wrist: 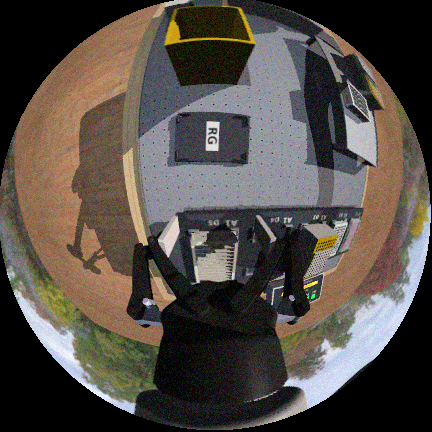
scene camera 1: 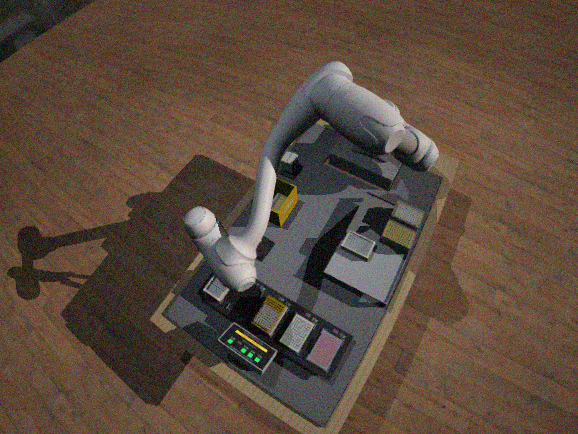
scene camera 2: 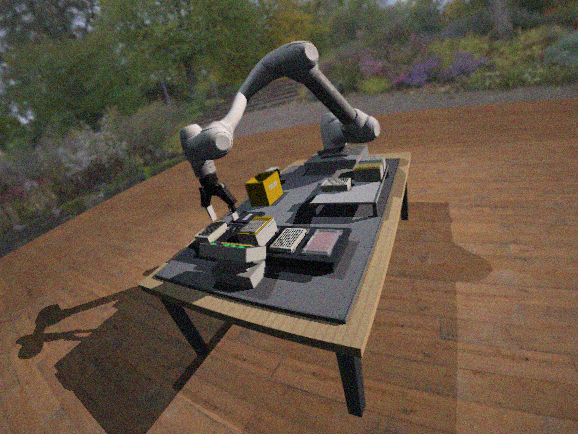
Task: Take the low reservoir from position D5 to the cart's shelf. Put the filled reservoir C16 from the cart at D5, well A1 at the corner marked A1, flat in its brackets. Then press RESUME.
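Frame: origin at the arm's base, x back, y right, z up, level; millimetres.
Seen in the pictures: gripper, fingertip midpoint: [wrist: 216,223] [scene camera 2: 224,219]; arm's base, link origin: [scene camera 2: 336,153].
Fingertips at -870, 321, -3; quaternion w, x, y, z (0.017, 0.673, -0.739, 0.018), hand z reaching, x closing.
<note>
Offsets run from my fingertips to a thing's middle, as dx, dy, dz. "spot": to the spot under its first point.
The low reservoir @[-91, +12, -10] [scene camera 1: 216,290] [scene camera 2: 212,232] [wrist: 216,262], a pale tray with ribs inside, is at position D5 at the end of the dark deck row. My gripper [scene camera 2: 223,216] [wrist: 216,223] is open and empty above D5, its fingers on either side of the reservoir in the wrist view; the arm hides it in scene camera 1. A pale reservoir @[+308, -436, -1] [scene camera 1: 358,245] [scene camera 2: 336,184] [wrist: 357,102] stands on the raised white cart @[+357, -507, -43] [scene camera 1: 367,277] [scene camera 2: 345,198] [wrist: 359,140]; its label is unreadable. The control panel @[spot: -258, -226, +46] [scene camera 1: 247,347] [scene camera 2: 232,253] shows green lights and a yellow bar; no RESUME lettering is readable.
A yellow-topped box @[-113, -235, +7] [scene camera 1: 270,315] [scene camera 2: 257,229] [wrist: 321,250] stands at D3, beyond D4. A white plate @[-125, -358, -18] [scene camera 1: 297,332] [scene camera 2: 288,240] and a pink plate @[-136, -482, -18] [scene camera 1: 325,350] [scene camera 2: 322,242] follow. A dark RG pad @[spot: +125, +32, -68] [wrist: 190,150] and an open yellow bin @[+358, -23, -9] [scene camera 1: 287,205] [scene camera 2: 265,189] [wrist: 210,60] lie toward the base.
</note>
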